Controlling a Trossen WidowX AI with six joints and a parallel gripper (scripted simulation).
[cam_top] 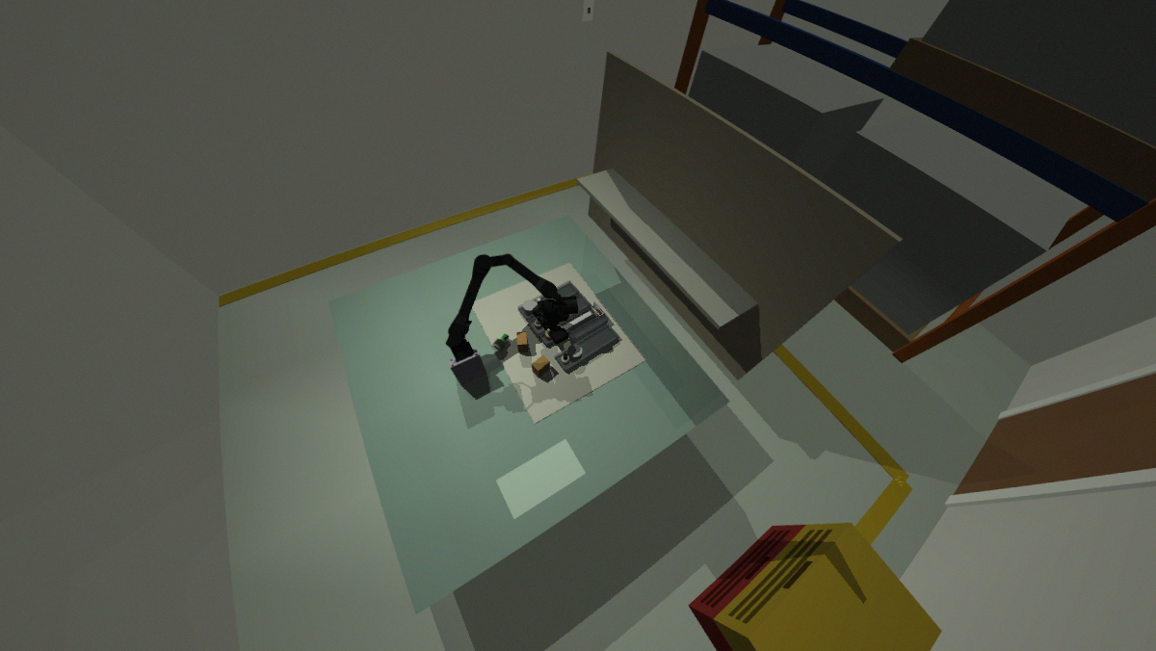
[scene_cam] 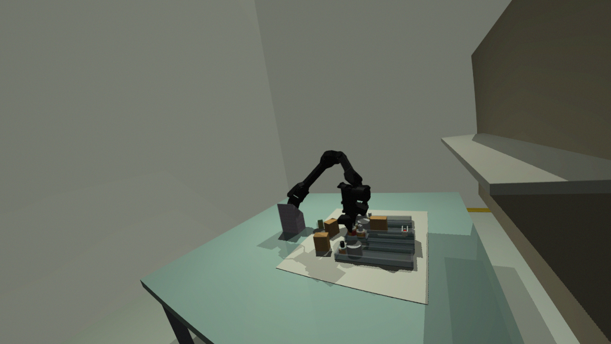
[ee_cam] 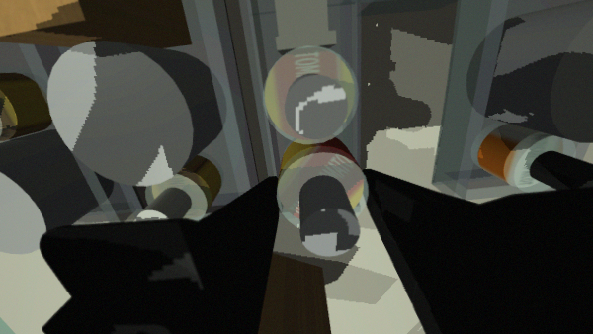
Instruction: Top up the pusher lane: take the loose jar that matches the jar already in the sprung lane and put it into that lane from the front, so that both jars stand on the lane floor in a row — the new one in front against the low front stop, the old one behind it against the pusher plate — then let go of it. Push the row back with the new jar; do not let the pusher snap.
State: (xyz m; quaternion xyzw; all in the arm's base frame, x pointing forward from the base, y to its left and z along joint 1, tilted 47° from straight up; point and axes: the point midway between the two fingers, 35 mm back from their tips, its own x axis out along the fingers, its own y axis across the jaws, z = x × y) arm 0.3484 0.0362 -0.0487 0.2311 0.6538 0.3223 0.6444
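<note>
Right now the brown box is 100 mm ahead of my gripper tip, 90 mm to the left of it and 10 mm below it. From my gripper tip the other things lie so: grey lane rack 140 mm ahead, 30 mm below.
</note>
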